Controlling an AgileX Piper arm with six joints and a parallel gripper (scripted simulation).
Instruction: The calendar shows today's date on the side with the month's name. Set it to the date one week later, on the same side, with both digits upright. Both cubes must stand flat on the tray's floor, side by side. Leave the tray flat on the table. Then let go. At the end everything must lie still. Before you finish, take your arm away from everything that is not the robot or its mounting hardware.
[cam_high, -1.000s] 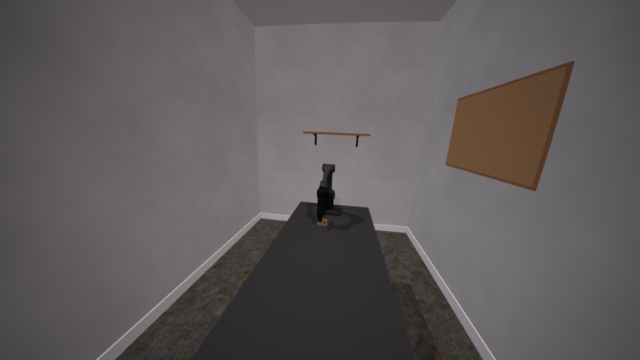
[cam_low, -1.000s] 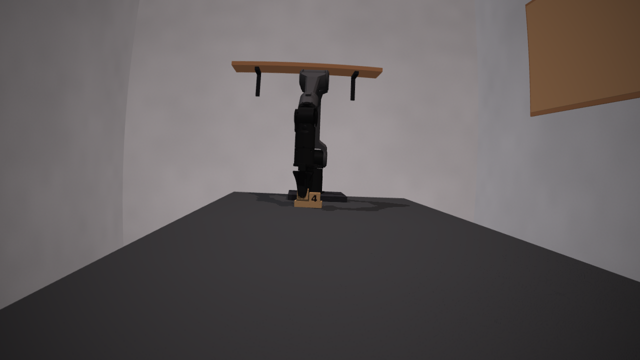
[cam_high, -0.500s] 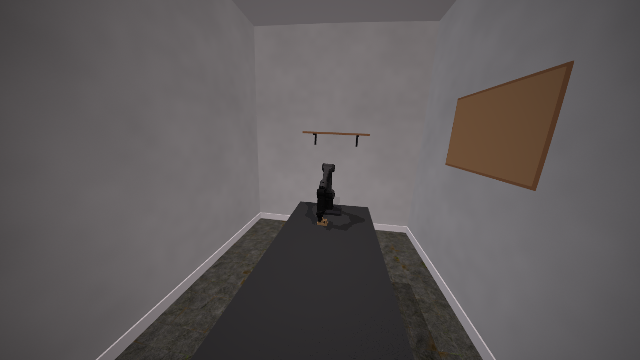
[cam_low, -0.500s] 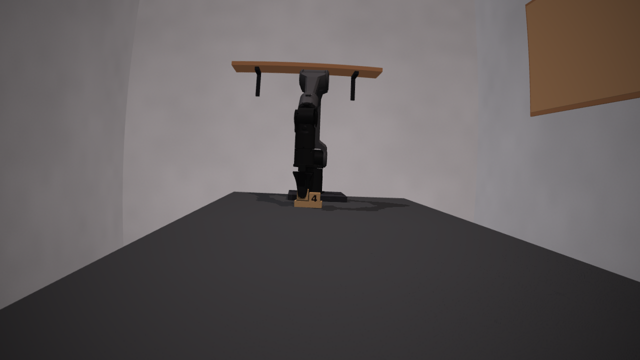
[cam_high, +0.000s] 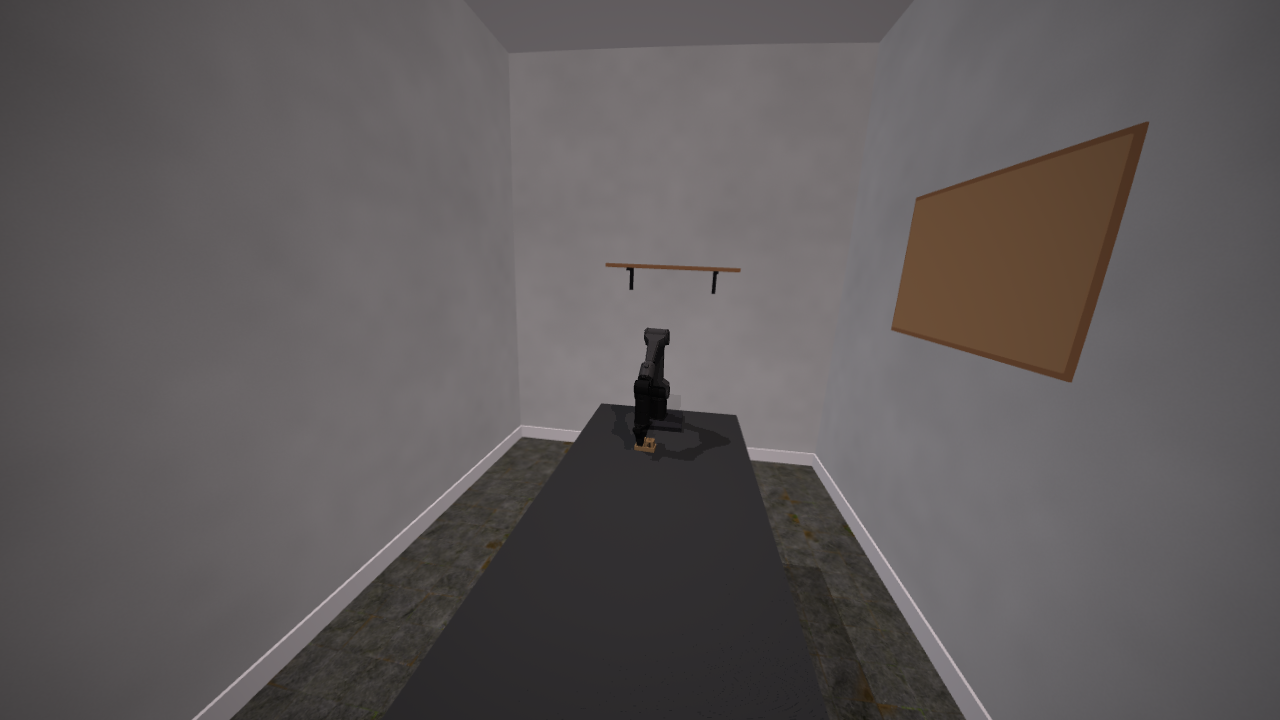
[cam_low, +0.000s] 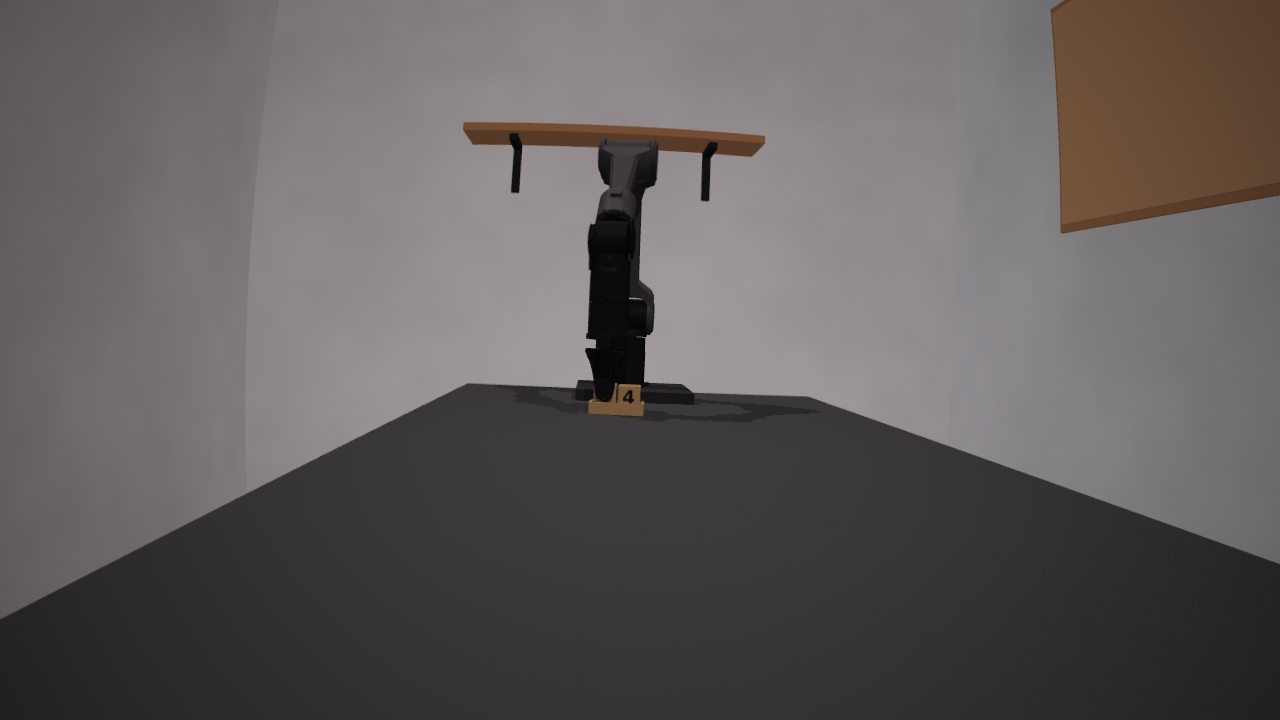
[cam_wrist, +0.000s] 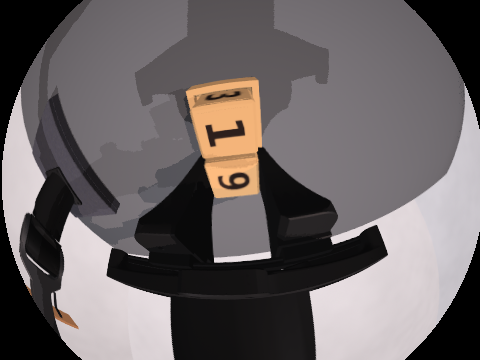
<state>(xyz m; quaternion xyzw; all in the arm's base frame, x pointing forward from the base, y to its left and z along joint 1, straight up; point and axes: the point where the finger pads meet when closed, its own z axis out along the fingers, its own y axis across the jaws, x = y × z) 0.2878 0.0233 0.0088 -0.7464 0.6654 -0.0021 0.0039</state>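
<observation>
The wooden tray lies 20 mm to the left of my hand and 20 mm below it. The rest, counted from my hand: wooden cube: 30 mm to the left.
</observation>
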